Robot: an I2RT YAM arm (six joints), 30 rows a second.
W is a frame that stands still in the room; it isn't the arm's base.
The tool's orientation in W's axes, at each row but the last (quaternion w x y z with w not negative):
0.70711, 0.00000, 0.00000, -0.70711
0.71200, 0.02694, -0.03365, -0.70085
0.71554, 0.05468, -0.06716, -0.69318
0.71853, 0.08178, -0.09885, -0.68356
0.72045, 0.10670, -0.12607, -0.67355
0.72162, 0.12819, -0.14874, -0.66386
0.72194, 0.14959, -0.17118, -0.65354
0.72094, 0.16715, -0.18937, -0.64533
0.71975, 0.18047, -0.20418, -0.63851
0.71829, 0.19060, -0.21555, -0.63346
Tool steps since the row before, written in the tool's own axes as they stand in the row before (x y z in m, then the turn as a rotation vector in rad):
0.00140, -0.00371, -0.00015, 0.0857, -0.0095, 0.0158
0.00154, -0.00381, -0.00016, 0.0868, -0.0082, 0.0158
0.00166, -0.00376, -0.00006, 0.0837, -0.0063, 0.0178
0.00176, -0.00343, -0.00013, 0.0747, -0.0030, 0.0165
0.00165, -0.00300, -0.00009, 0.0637, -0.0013, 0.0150
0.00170, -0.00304, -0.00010, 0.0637, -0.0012, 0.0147
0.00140, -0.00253, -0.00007, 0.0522, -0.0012, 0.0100
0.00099, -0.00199, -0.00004, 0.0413, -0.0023, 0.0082
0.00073, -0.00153, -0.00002, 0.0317, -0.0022, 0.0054
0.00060, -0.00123, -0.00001, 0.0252, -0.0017, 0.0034
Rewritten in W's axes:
-0.00371, -0.00140, -0.00015, -0.0095, -0.0857, 0.0158
-0.00376, -0.00160, -0.00047, -0.0082, -0.0868, 0.0159
-0.00364, -0.00178, -0.00067, -0.0068, -0.0836, 0.0182
-0.00320, -0.00194, -0.00094, -0.0037, -0.0745, 0.0175
-0.00270, -0.00186, -0.00099, -0.0022, -0.0634, 0.0162
-0.00263, -0.00196, -0.00118, -0.0020, -0.0634, 0.0159
-0.00210, -0.00165, -0.00110, -0.0009, -0.0520, 0.0111
-0.00161, -0.00121, -0.00094, -0.0021, -0.0413, 0.0084
-0.00121, -0.00091, -0.00077, -0.0015, -0.0317, 0.0055
-0.00095, -0.00075, -0.00064, -0.0006, -0.0252, 0.0036

